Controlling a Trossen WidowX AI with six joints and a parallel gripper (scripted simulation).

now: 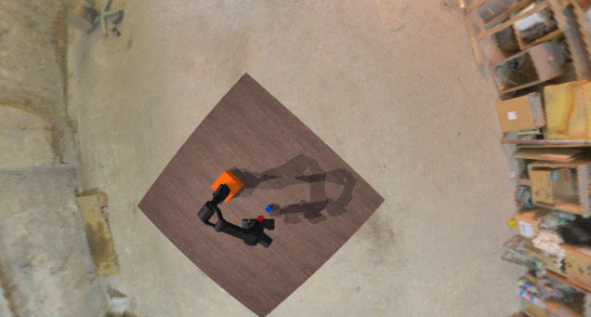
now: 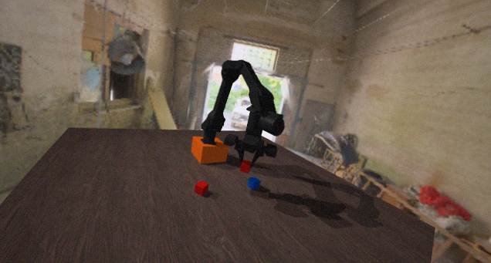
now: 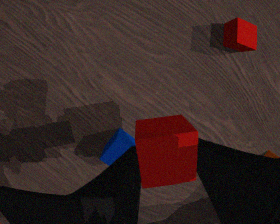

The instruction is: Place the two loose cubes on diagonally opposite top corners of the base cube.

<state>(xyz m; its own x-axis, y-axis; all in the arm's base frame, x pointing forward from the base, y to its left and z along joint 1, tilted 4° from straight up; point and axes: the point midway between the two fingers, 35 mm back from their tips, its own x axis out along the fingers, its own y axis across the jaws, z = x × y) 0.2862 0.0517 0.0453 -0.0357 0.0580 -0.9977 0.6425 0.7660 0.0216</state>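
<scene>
Now: the blue cube 8 cm below my gripper tip and 6 cm to the left of it.
</scene>
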